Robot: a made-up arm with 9 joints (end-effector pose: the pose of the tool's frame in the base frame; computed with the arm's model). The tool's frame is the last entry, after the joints. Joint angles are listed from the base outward.
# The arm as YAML. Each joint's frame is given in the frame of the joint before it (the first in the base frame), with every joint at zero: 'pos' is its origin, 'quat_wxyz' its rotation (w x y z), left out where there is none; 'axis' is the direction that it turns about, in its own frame. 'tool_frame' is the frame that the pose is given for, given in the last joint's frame.
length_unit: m
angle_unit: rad
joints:
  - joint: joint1
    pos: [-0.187, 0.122, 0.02]
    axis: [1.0, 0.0, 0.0]
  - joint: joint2
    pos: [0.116, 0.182, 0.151]
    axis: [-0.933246, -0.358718, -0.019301]
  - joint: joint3
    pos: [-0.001, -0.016, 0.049]
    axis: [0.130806, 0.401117, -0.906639]
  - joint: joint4
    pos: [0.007, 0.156, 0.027]
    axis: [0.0, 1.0, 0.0]
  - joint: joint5
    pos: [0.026, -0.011, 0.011]
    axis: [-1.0, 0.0, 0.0]
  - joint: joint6
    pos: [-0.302, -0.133, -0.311]
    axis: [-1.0, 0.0, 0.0]
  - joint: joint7
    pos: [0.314, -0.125, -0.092]
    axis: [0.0, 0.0, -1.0]
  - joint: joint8
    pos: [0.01, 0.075, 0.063]
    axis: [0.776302, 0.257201, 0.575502]
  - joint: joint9
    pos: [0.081, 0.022, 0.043]
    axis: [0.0, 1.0, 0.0]
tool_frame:
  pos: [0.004, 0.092, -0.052]
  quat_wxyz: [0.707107, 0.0, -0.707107, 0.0]
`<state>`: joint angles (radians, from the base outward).
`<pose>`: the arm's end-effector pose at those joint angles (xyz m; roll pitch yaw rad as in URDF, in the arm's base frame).
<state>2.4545 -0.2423 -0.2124 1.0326 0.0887 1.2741 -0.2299 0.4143 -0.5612</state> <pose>-0.3438 0.0294 0.1596 2.9620 0.1516 -1.3197</pose>
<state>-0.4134 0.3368 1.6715 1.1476 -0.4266 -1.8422 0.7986 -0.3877 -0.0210</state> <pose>0.1347 0.5269 -0.2753 -0.3854 0.2167 2.8263</pose>
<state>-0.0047 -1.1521 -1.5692 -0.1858 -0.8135 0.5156 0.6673 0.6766 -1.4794</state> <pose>-0.1442 0.5591 0.4452 1.4333 1.0871 -2.7173</pose>
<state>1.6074 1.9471 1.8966 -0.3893 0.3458 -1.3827 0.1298 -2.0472 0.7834</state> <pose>-0.2352 -0.1080 -0.1187 -1.0060 -0.5952 -2.6708</pose>
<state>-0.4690 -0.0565 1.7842 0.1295 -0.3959 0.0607 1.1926 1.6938 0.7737</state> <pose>-0.1305 0.3027 -0.1456 1.3371 -0.1961 -2.8148</pose>
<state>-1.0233 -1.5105 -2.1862 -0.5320 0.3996 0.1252 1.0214 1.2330 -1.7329</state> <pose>0.0040 0.4297 0.2412 -1.3818 1.4548 0.5192</pose>
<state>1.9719 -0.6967 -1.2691 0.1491 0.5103 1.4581 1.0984 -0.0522 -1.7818</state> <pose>0.0987 -0.2940 0.1884 2.4994 -0.2389 1.1325</pose>
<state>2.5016 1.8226 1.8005 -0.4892 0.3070 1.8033 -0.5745 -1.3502 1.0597</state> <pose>-0.2548 0.0159 -0.1195 -0.6739 1.2723 0.6840</pose>
